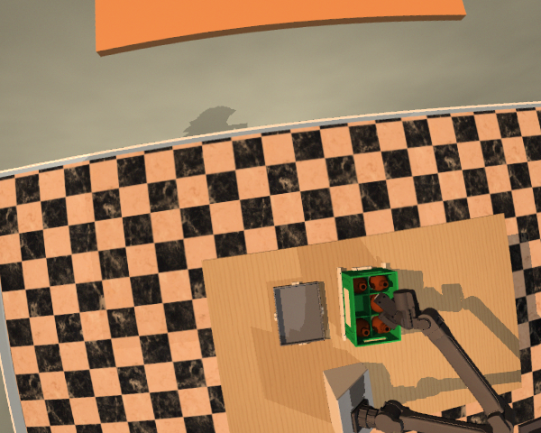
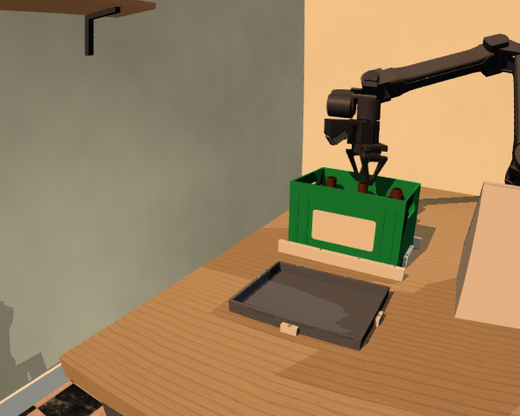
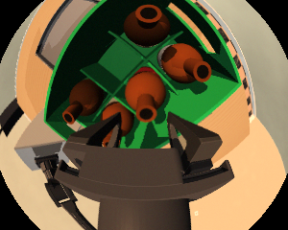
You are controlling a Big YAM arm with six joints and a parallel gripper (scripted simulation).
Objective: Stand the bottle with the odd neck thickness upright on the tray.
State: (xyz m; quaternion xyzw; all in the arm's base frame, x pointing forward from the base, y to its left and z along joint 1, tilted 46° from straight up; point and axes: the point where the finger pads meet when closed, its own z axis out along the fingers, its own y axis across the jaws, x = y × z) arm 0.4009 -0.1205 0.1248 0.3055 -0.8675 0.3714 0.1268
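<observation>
Now: hand 40 mm to the right of the green crate and 90 mm above it. From my hand the other things lie so: dark grey tray 10 mm ahead, 320 mm to the left, 160 mm below.
</observation>
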